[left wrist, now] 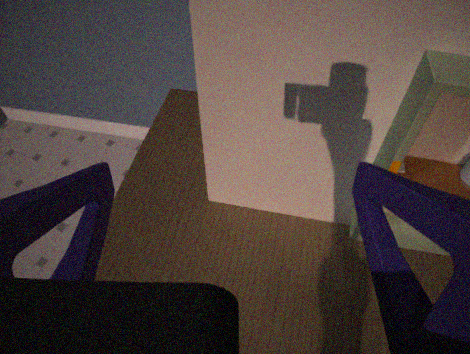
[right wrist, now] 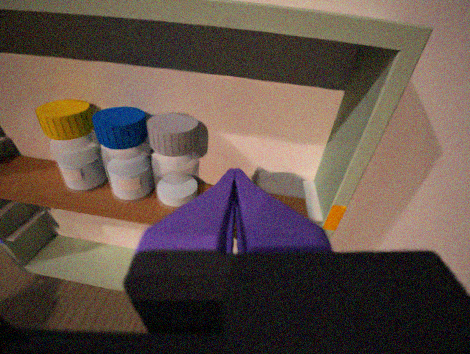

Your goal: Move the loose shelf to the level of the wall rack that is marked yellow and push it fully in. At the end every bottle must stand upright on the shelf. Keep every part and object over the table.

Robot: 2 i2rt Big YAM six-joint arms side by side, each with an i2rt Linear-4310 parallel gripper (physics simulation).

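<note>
The brown shelf (left wrist: 435,172) (right wrist: 35,180) is inside the green wall rack (left wrist: 406,112) (right wrist: 215,14), near the level of an orange mark (left wrist: 396,166) (right wrist: 335,217). A yellow mark does not show. On the shelf stand three upright bottles: a yellow-capped bottle (right wrist: 80,167), a blue-capped bottle (right wrist: 127,172) and a grey-capped bottle (right wrist: 175,167). My right gripper (right wrist: 234,178) is shut and empty, in front of the shelf's right part, which it partly hides. My left gripper (left wrist: 233,176) is open and empty, left of the rack. How deep the shelf sits I cannot tell.
The pale wall panel (left wrist: 250,125) stands behind the wooden table (left wrist: 175,240). The table's left edge and the tiled floor (left wrist: 40,150) show at the left. A grey-green blocky part (right wrist: 35,232) is at the left of the right wrist view, below the shelf.
</note>
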